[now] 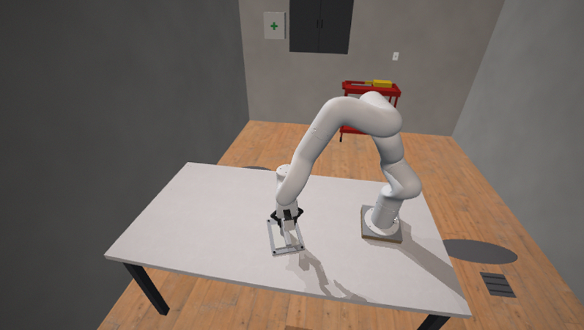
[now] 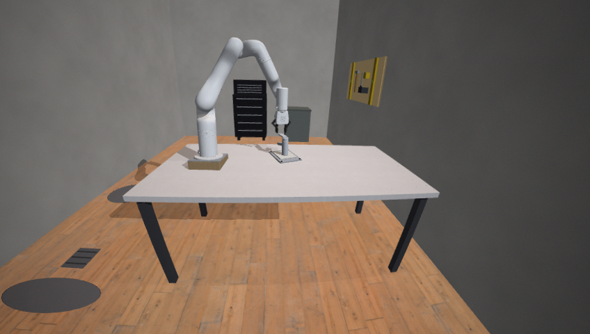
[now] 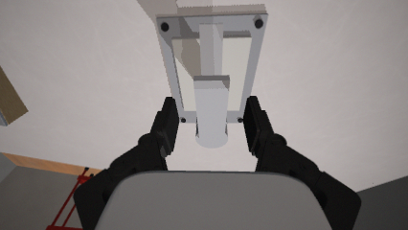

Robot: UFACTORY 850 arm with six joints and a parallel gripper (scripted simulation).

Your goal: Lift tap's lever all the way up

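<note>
Right now the flat lever is 5 cm to the right of my hand, 4 cm below it and 3 cm ahead of it. From my hand the other things lie so: base plate 18 cm below, 7 cm to the right, 4 cm ahead.
</note>
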